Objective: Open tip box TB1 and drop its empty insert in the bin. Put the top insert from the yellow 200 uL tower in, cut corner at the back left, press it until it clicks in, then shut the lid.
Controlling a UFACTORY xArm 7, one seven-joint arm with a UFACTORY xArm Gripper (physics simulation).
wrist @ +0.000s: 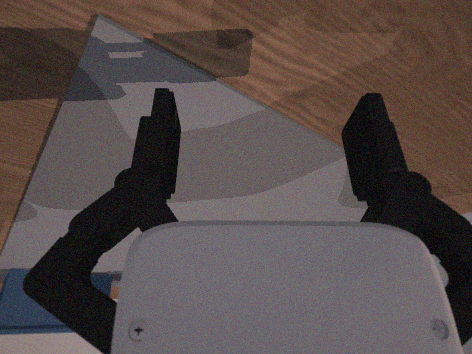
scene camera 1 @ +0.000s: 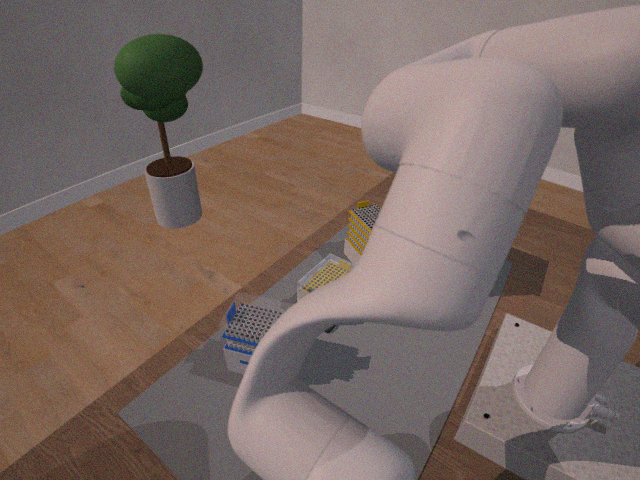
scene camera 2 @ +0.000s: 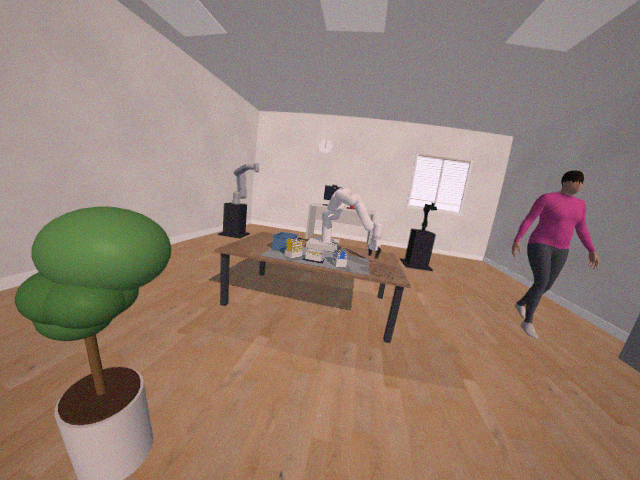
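Observation:
Tip box TB1 [scene camera 1: 300,290] [scene camera 2: 313,256] is a whitish box between the two towers; a yellow perforated insert [scene camera 1: 326,274] shows in its top. I cannot tell how its lid stands. The yellow 200 uL tower [scene camera 1: 357,233] [scene camera 2: 294,248], a stack of yellow-edged inserts, is partly hidden by the arm in scene camera 1. The blue bin [scene camera 2: 282,241] [wrist: 35,302] stands at the far left in scene camera 2. My gripper [scene camera 2: 374,253] [wrist: 264,110] is open and empty, raised near the table's right end in scene camera 2, apart from box and towers. The arm hides it in scene camera 1.
A blue-edged tower [scene camera 1: 249,330] [scene camera 2: 340,258] stands on the other side of TB1. The grey mat [scene camera 1: 400,348] [wrist: 250,165] lies on the wooden table [scene camera 2: 387,269] [wrist: 310,65]. The arm [scene camera 1: 444,232] reaches over the mat from its base. A person [scene camera 2: 558,217] is at the right, away from the table.

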